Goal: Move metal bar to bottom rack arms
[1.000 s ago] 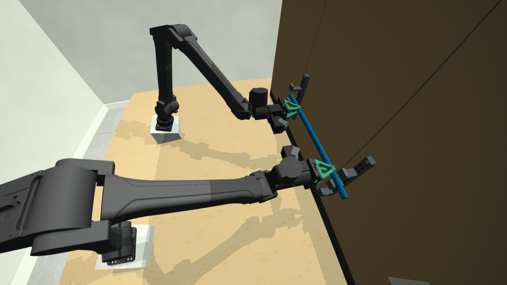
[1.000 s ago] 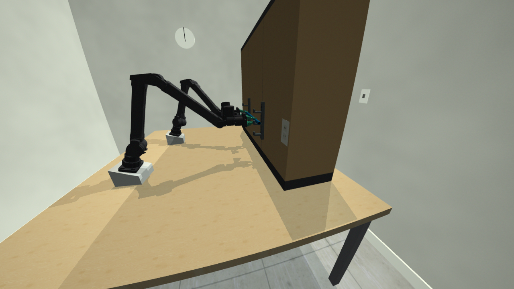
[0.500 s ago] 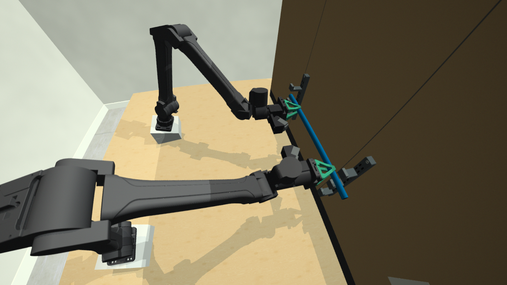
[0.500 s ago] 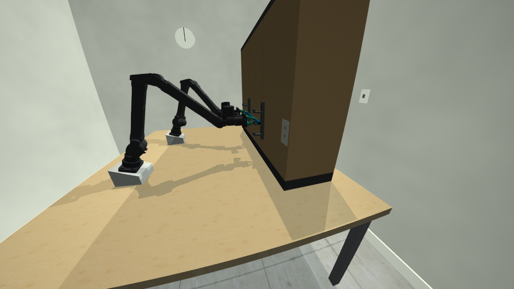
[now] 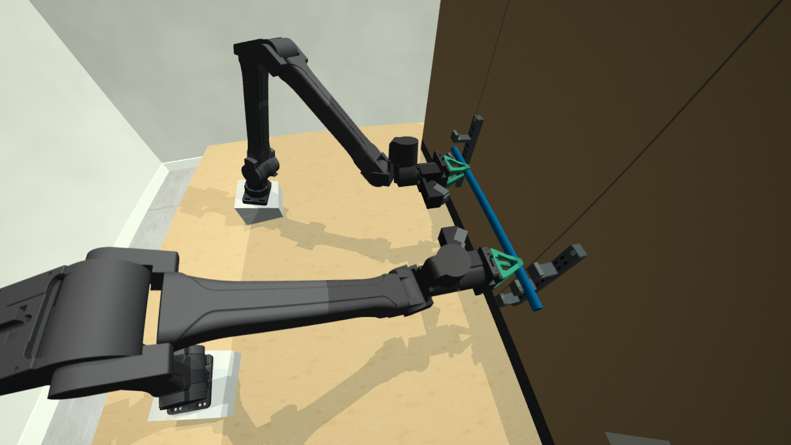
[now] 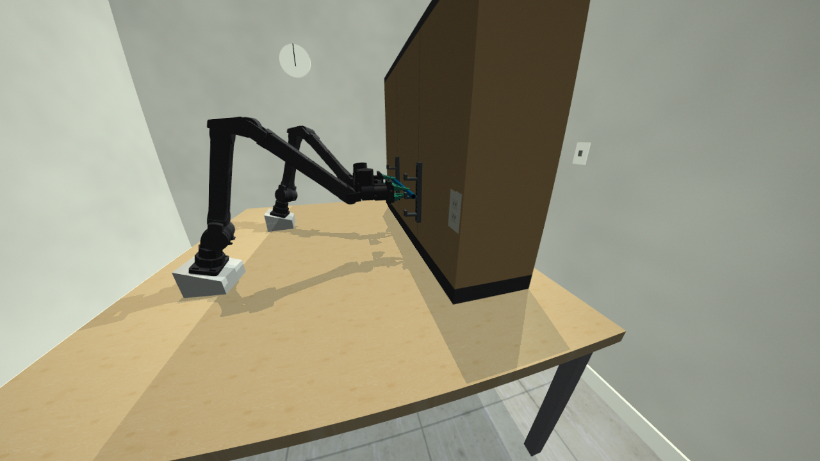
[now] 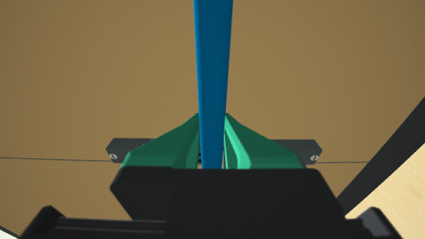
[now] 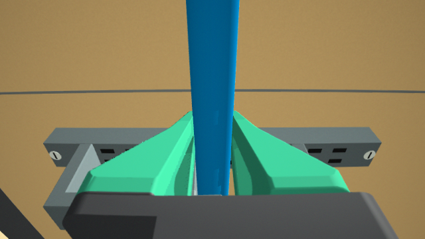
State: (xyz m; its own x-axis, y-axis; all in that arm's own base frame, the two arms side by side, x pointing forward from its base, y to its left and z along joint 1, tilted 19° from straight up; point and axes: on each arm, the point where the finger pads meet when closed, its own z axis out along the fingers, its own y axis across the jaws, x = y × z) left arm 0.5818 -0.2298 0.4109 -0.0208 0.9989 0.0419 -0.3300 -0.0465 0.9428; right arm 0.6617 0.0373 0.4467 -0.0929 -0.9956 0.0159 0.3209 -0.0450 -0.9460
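Right now the blue metal bar is 150 mm to the left of my right hand and 20 mm behind it. Round my right hand: black plinth (260 mm below, 200 mm to the left, 20 mm ahead); then tall brown cabinet (220 mm to the left, 160 mm ahead, 160 mm above).
The blue metal bar is 150 mm to the right of my left hand and 20 mm ahead of it. Round my left hand: black plinth 260 mm below, 90 mm to the right, 60 mm ahead; then tall brown cabinet 210 mm ahead, 160 mm above, 70 mm to the right.
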